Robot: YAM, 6 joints.
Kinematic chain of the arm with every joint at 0, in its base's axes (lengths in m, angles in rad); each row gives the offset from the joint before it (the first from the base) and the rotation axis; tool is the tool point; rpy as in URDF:
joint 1: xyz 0 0 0.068 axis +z
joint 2: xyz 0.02 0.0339 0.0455 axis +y
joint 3: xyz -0.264 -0.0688 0 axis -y
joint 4: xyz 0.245 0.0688 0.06 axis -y
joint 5: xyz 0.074 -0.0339 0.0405 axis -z
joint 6: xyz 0.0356 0 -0.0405 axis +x
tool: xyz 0 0 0 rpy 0 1.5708 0
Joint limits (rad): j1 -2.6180..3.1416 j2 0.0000..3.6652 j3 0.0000..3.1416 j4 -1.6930..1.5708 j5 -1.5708..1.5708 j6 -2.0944..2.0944
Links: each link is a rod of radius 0.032 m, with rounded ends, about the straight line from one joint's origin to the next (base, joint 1, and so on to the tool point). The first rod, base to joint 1, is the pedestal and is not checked.
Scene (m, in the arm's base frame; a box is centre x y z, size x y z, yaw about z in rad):
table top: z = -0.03
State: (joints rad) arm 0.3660 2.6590 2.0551 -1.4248 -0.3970 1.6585
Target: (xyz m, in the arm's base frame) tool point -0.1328 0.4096 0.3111
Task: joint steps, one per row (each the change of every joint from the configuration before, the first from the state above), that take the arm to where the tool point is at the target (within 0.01 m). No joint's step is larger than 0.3 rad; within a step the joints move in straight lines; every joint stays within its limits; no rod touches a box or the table.
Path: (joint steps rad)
1: 0.2954 -0.0960 0.0444 -0.0078 -0.0246 0.0000
2: 0.2955 -0.0959 0.0444 -0.0077 -0.0246 0.0000
3: 0.2954 -0.0960 0.0444 -0.0078 -0.0246 0.0000
4: 0.2955 -0.0959 0.0445 -0.0077 -0.0246 0.0000
5: 0.2954 -0.0960 0.0444 -0.0078 -0.0245 0.0000

